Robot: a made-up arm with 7 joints.
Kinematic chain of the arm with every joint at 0, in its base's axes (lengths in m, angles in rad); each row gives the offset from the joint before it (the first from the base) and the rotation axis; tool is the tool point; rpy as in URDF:
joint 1: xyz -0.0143 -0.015 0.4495 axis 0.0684 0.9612 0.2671
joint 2: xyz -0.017 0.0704 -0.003 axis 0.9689 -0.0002 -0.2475
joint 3: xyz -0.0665 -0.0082 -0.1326 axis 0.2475 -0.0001 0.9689
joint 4: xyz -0.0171 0.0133 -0.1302 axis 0.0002 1 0
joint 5: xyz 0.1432 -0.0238 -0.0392 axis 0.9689 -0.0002 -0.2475
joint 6: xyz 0.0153 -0.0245 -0.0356 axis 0.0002 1 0
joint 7: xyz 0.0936 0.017 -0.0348 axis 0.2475 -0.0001 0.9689
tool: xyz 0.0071 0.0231 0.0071 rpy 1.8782 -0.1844 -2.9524
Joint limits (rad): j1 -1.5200..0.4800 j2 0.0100..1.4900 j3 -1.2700..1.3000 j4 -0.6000..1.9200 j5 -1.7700..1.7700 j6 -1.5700..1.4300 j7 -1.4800..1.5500
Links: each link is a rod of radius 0.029 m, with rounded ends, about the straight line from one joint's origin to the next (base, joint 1, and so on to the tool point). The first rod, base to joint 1, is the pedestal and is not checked.
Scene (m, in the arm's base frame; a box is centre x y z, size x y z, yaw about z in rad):
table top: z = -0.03
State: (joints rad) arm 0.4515 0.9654 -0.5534 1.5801 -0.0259 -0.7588 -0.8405
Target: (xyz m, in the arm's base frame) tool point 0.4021 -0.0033 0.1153
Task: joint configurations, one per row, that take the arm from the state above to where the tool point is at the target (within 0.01 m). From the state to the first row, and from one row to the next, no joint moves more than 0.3 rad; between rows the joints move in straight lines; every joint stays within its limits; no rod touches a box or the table.
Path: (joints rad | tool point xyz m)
1: 0.3423 1.0150 -0.5628 1.3876 -0.2181 -0.9614 -0.8762 | -0.1848 0.4455 0.1597
2: 0.2330 1.0645 -0.5723 1.1952 -0.4104 -1.1639 -0.9119 | -0.0848 0.4210 0.1512
3: 0.1238 1.1141 -0.5817 1.0027 -0.6026 -1.3665 -0.9476 | -0.0012 0.3909 0.1735
4: -0.1530 0.8968 -0.5707 1.0370 -0.4557 -1.1932 -0.9335 | 0.0886 0.3296 0.0944
5: -0.4299 0.6795 -0.5597 1.0713 -0.3088 -1.0199 -0.9193 | 0.2012 0.2399 0.0538
6: -0.7067 0.4621 -0.5486 1.1056 -0.1619 -0.8466 -0.9052 | 0.3138 0.1261 0.0616
7: -0.9835 0.2448 -0.5376 1.1399 -0.0150 -0.6733 -0.8910 | 0.4021 -0.0033 0.1153

